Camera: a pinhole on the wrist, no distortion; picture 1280 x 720 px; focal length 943.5 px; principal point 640.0 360.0 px. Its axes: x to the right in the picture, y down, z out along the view. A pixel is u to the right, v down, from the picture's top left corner.
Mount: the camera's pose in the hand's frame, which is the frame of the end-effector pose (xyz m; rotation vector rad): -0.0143 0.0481 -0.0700 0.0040 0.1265 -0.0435
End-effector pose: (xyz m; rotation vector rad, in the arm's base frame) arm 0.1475 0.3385 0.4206 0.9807 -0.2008 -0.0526
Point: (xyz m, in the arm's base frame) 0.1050 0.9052 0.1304
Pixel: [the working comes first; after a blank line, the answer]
In the camera's frame: -0.0772 0.0217 -0.5571

behind the camera
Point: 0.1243 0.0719 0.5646
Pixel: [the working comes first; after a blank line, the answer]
In the camera's frame: 0.0044 -0.0734 0.3743

651.2 175.0
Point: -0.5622 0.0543 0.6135
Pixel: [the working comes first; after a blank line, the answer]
In the camera's frame: -0.6776 -0.0397 0.4619

outside the picture
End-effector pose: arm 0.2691 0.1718 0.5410 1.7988 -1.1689 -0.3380
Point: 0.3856 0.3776 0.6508
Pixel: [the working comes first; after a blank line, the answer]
In the camera's frame: -0.0449 -0.0513 -0.1838

behind the camera
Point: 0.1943 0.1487 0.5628
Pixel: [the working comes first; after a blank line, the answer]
In the camera's frame: -0.0151 0.0150 0.1186

519.8 479.3
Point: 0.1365 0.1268 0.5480
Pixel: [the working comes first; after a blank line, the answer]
In the camera's frame: -0.0381 0.0377 0.1733

432.6 565.3
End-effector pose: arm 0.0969 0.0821 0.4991 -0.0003 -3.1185 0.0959
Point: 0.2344 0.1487 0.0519
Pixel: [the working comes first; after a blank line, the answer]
In the camera's frame: -0.1978 0.0406 0.4881

257.6 438.4
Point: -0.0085 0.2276 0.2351
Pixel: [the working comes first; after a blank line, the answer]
In the camera's frame: 0.0669 0.1187 0.3378

827.0 691.5
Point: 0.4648 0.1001 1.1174
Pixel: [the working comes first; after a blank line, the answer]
In the camera's frame: -0.2640 -0.0838 -0.5940

behind the camera
